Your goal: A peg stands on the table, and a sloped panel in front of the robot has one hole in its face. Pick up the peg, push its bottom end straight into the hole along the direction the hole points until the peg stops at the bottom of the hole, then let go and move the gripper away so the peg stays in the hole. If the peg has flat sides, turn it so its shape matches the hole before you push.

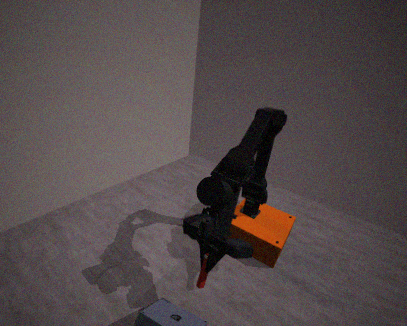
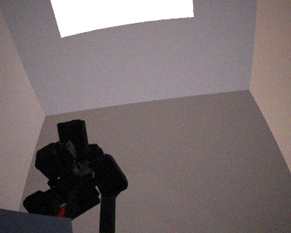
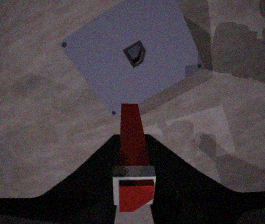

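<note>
My gripper tip is 11 cm short of the grey-blue panel and 11 cm above it. The rest, counted from my gripper tip: red peg 2 cm above, 1 cm behind.
</note>
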